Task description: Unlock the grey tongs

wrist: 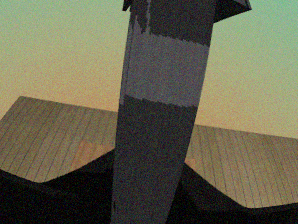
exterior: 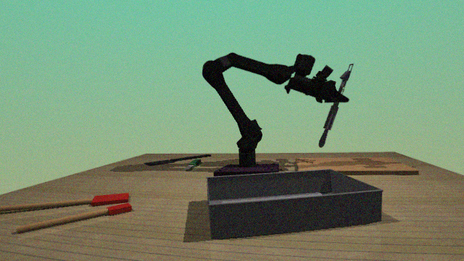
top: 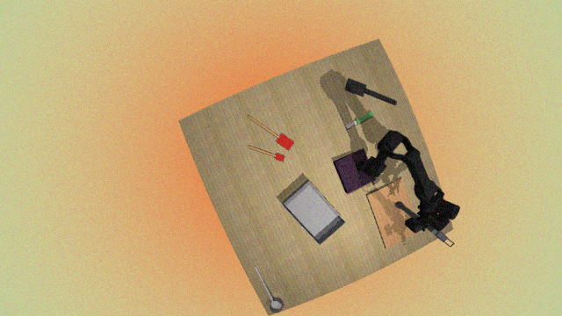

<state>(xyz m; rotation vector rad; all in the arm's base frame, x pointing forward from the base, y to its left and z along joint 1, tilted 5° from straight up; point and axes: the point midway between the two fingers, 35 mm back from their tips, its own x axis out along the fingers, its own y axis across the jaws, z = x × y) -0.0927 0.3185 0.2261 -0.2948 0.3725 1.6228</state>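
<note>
The wooden board lies 230 mm below my gripper tip. From my gripper tip the other things lie so: grey roasting tin 450 mm ahead, 210 mm below, 200 mm to the right; then black spatula 720 mm to the right, 230 mm below, 80 mm behind.
</note>
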